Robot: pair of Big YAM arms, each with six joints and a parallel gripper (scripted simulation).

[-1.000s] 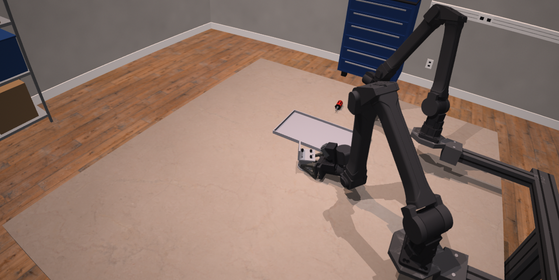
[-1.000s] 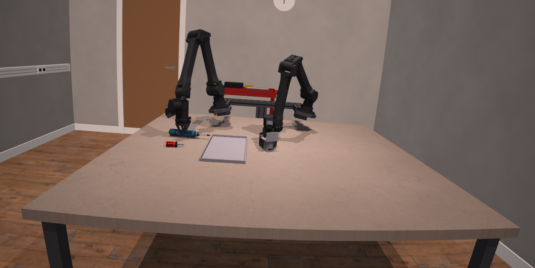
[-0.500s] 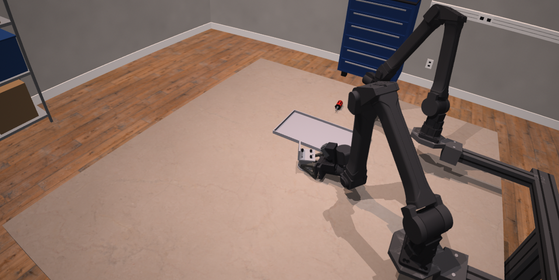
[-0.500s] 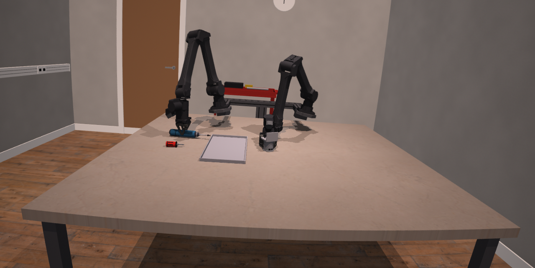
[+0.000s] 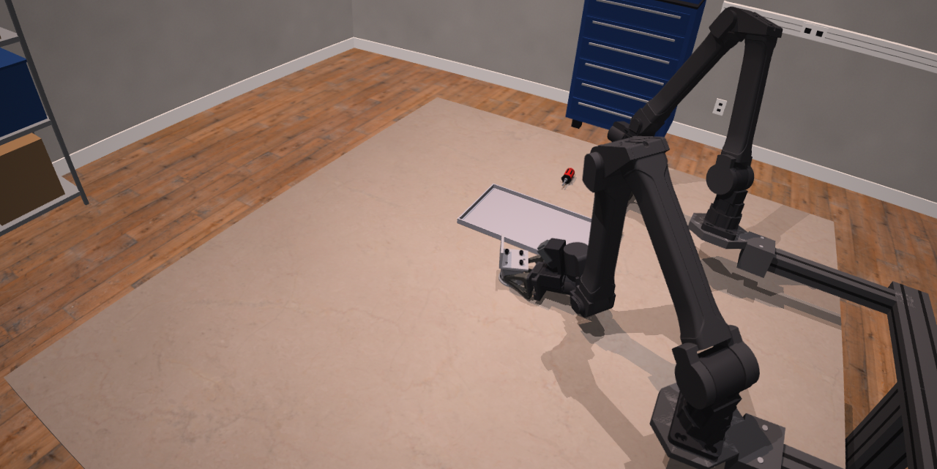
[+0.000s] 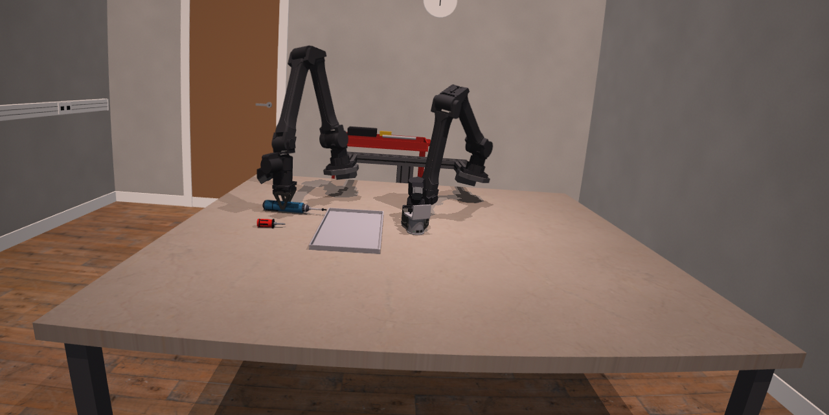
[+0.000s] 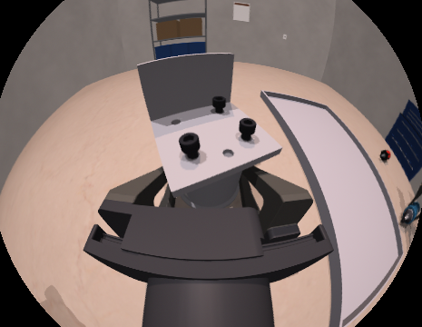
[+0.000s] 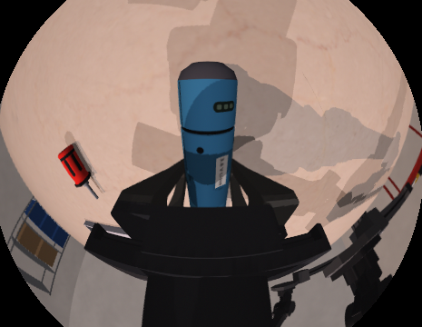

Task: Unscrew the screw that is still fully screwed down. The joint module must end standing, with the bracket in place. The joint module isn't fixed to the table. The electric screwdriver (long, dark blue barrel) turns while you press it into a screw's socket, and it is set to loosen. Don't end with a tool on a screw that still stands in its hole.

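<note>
Now: left hand 10 mm below the joint module. The rest, counted from my left hand: flat grey tray 230 mm to the right, 20 mm below; then red-handled screwdriver 510 mm to the right, 10 mm below; then grey l-shaped bracket 50 mm above.
</note>
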